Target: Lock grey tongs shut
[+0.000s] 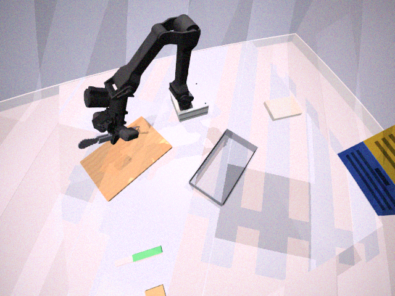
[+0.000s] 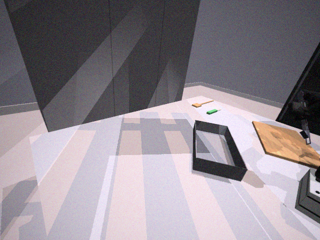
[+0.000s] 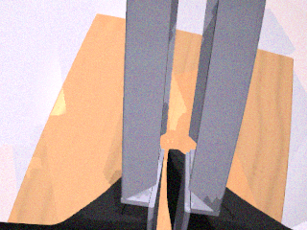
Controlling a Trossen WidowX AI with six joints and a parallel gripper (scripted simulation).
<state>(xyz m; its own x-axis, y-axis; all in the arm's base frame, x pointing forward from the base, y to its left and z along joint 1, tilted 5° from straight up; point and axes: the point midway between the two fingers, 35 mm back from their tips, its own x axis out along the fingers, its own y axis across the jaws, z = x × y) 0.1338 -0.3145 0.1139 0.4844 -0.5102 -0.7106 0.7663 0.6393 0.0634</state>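
Right now my gripper tip is 13 cm above the wooden board and 1 cm to the right of it. Round my gripper tip: roasting tin 42 cm to the left, 18 cm ahead, 10 cm below; beige tile 86 cm to the left, 12 cm below, 3 cm behind.
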